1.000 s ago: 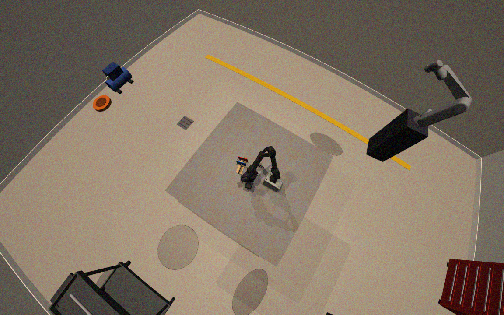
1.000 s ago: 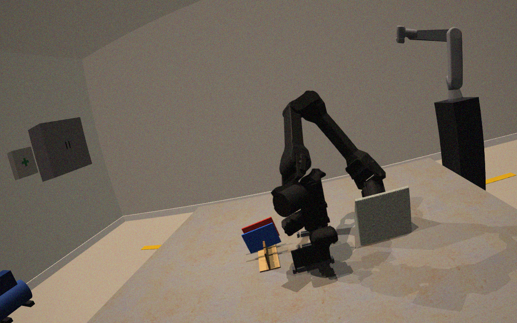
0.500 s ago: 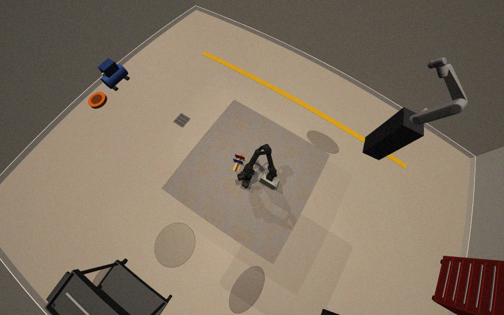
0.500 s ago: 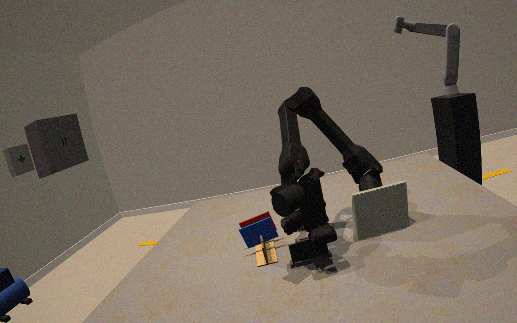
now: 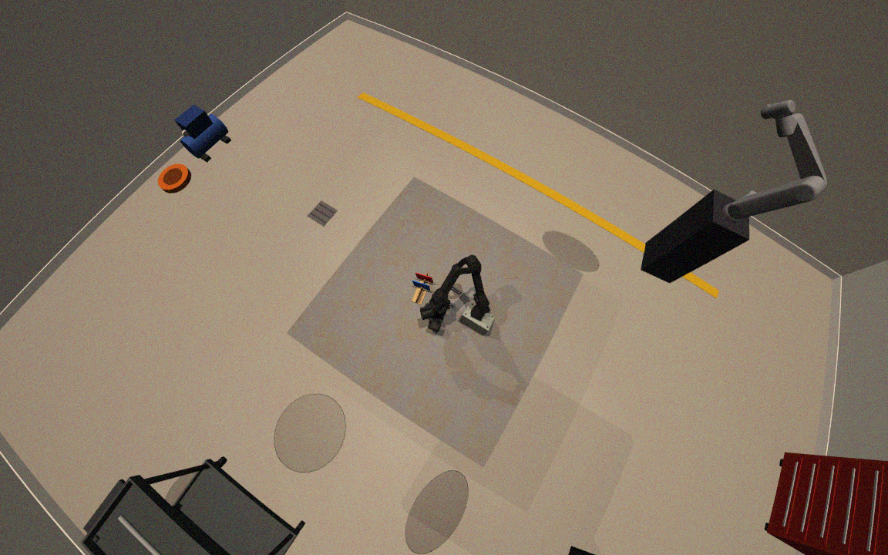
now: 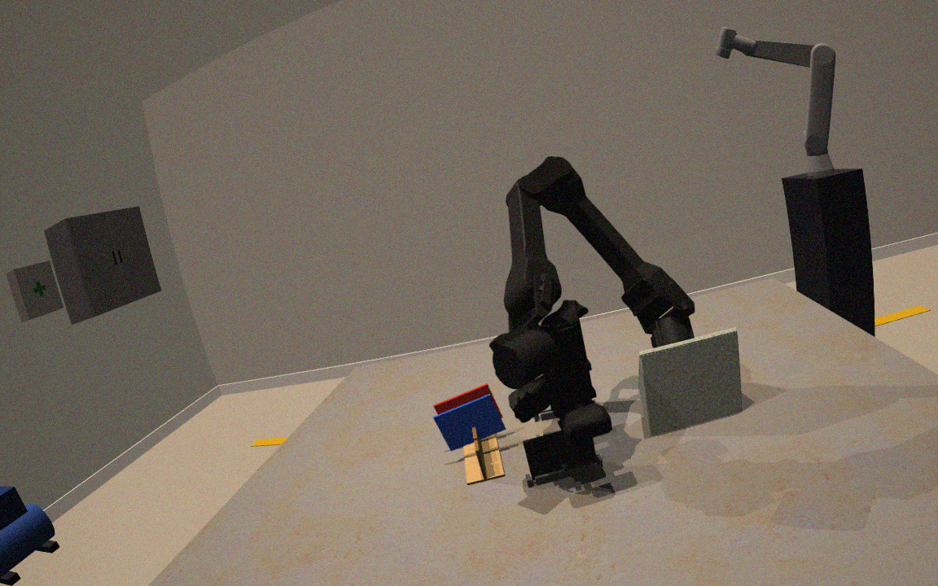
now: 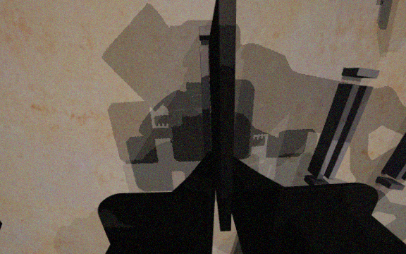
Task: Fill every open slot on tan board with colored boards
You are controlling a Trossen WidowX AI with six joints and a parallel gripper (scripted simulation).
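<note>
My gripper tip is now 160 mm short of the blue board, 120 mm to the left of it and 20 mm below it. From my gripper tip the other things lie so: tan board 160 mm ahead, 130 mm to the right; then red board 170 mm to the right, 170 mm ahead, 20 mm above; then black board 30 mm ahead.
</note>
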